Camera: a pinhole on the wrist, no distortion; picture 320 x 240 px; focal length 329.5 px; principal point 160.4 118.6 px. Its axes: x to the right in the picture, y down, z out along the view. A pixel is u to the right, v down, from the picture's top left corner.
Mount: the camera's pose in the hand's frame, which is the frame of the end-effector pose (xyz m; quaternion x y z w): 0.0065 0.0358 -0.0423 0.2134 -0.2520 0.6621 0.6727
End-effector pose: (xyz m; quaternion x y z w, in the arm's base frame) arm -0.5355 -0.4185 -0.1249 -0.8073 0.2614 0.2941 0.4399
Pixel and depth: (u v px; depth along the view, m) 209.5 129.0 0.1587
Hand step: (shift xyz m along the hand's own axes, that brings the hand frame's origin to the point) -0.0076 -0.0440 0.0963
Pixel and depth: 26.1 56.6 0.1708
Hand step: 0.0292 -0.1258 0.0495
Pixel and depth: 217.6 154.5 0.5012
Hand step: -0.0766 -0.2055 0.4011
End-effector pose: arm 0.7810 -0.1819 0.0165 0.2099 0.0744 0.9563 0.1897
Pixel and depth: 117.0 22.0 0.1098
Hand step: 0.0325 -0.0447 0.0361
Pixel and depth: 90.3 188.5 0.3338
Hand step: -0.0828 -0.2248 0.1713
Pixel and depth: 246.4 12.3 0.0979
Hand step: 0.0324 -0.0060 0.0516
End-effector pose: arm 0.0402 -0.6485 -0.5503 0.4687 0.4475 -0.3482 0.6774
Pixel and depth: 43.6 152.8 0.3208
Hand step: -0.0444 -0.2514 0.1363
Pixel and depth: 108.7 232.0 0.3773
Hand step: -0.1442 -0.2406 0.2099
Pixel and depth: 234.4 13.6 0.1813
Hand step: 0.0538 -0.0467 0.1275
